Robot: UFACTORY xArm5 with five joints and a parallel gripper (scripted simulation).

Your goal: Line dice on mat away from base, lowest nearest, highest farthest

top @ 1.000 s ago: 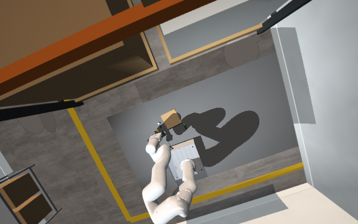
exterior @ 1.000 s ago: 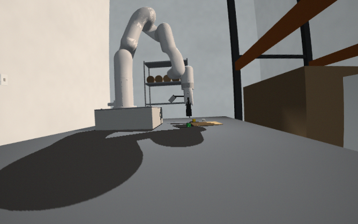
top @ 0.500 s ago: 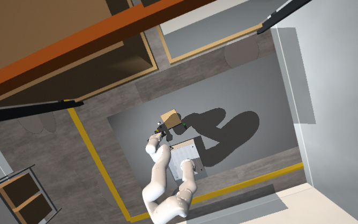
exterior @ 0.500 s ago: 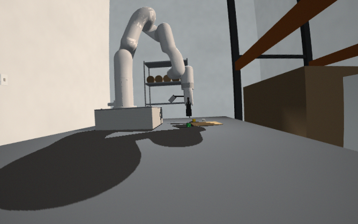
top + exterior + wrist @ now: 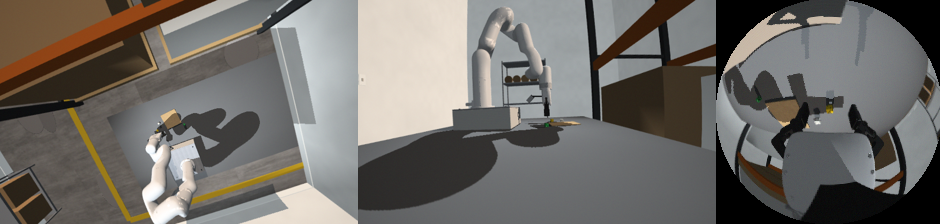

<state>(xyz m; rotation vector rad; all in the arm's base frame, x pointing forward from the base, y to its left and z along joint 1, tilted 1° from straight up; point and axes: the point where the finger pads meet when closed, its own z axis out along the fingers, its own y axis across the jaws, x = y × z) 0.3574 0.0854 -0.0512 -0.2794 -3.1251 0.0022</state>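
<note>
Right now my hand is 3 cm short of the yellow die and 4 cm above it. Round my hand: green die (5 cm behind, 24 cm to the right, 4 cm below); then white die (8 cm ahead, 5 cm to the right, 4 cm below); then tan mat (5 cm ahead, 16 cm to the right, 4 cm below).
</note>
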